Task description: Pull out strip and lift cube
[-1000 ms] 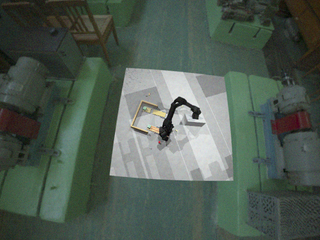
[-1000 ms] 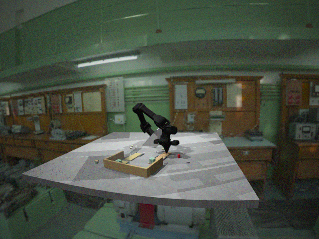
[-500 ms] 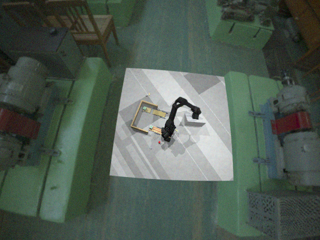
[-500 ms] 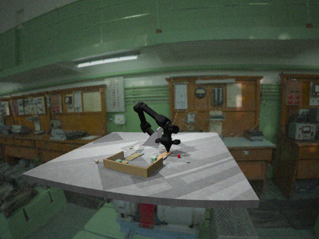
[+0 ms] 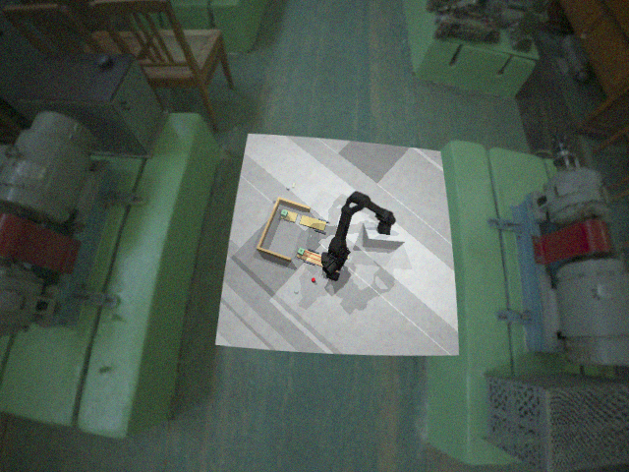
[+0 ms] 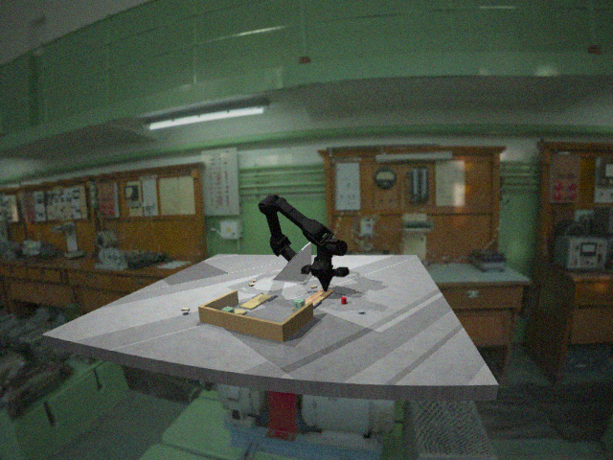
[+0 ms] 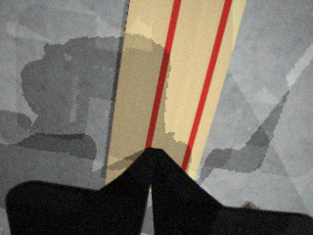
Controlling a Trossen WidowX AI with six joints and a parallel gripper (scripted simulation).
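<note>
Right now the red piece is 100 mm ahead of my gripper tip, 90 mm to the left of it and 10 mm above it.
</note>
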